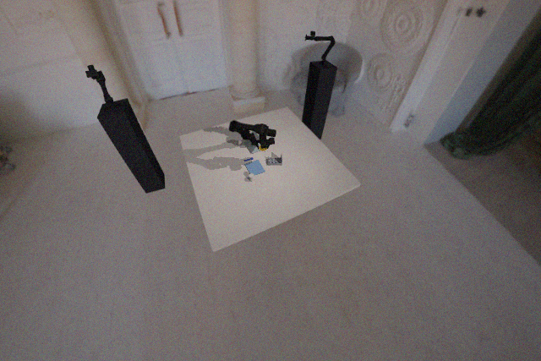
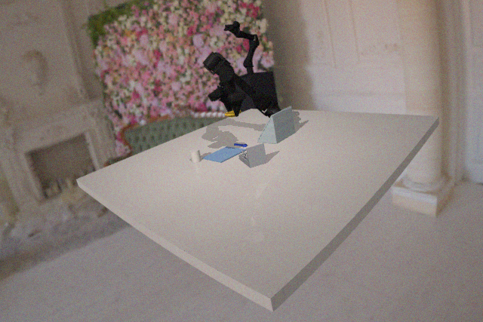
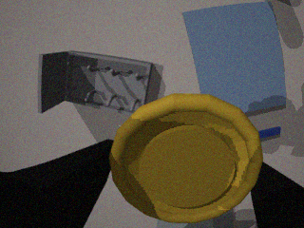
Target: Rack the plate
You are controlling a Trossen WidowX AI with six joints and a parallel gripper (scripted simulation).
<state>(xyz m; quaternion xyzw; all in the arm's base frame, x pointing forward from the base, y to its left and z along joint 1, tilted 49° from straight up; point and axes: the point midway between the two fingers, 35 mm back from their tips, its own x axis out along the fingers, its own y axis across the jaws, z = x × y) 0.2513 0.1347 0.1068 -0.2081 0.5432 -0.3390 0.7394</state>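
Now: gripper tip 30 mm short of the grey dish rack, 100 mm to the right of it and 160 mm above it. Round my gripper tip: yellow plate (10 mm above); blue spoon (90 mm behind, 100 mm to the right, 180 mm below); flat blue sheet (30 mm ahead, 90 mm to the right, 180 mm below).
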